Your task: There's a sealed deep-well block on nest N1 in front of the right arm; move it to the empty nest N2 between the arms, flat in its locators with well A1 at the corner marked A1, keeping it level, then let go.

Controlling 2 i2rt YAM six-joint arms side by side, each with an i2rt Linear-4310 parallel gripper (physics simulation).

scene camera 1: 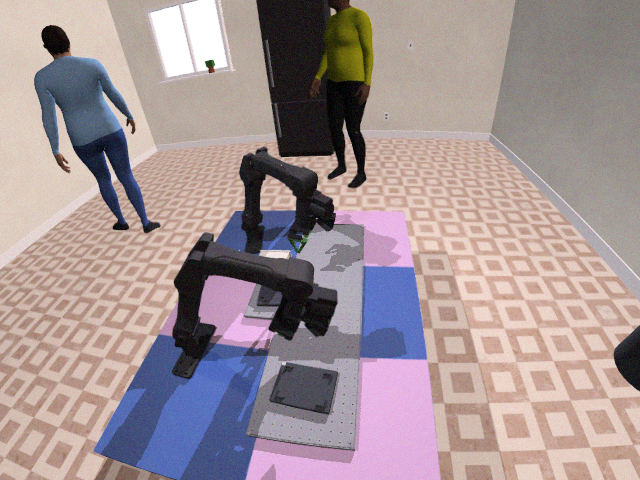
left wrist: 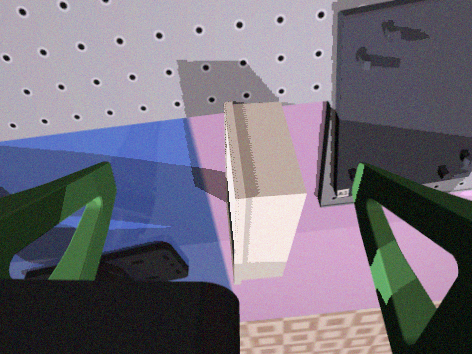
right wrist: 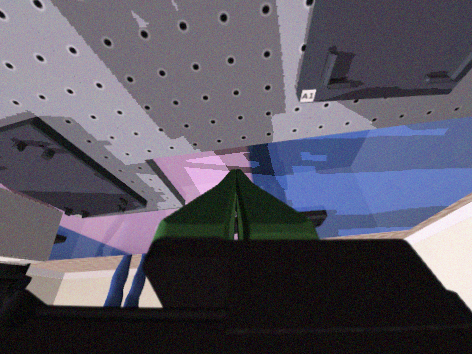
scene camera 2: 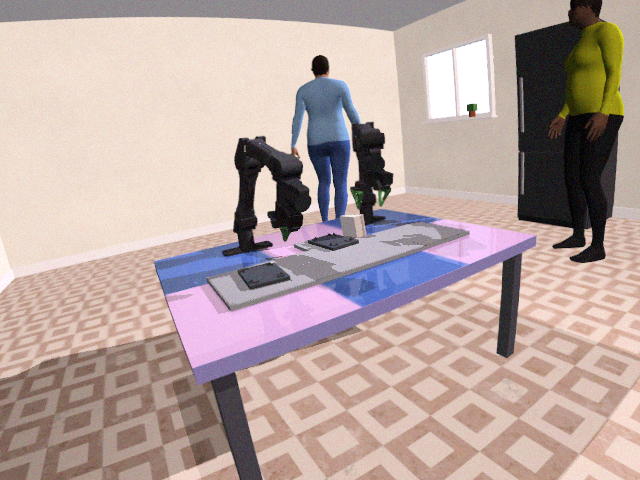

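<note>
A pale block, apparently the deep-well block, stands upright on the pink table beside nest N2, on the left arm's side. Its well A1 corner cannot be made out. N2 shows bare locators and an A1 tag. Nest N1 shows bare too, with its own A1 tag. My left gripper is open above the block, fingers on either side in its wrist view, not touching. My right gripper is shut and empty, above the table near N1.
A grey perforated plate carries N1 and runs along the table. The right arm partly hides N2 in scene camera 1. A person in blue and one in yellow stand behind the table.
</note>
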